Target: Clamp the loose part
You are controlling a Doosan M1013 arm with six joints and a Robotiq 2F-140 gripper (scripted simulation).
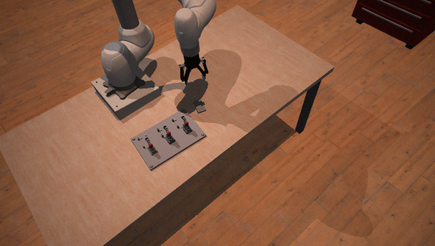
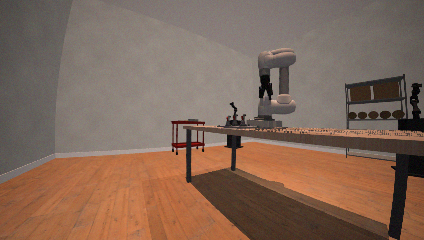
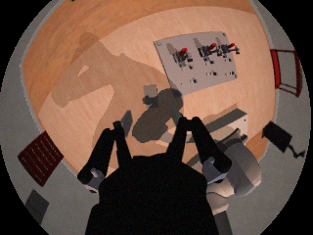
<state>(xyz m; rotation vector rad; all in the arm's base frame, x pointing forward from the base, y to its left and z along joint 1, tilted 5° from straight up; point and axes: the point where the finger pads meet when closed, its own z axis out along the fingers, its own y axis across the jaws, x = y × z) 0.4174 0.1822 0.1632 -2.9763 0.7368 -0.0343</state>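
Right now my hand is 210 mm above the grey plate part. Round my hand: fixture (270 mm to the right, 210 mm below, 10 mm ahead).
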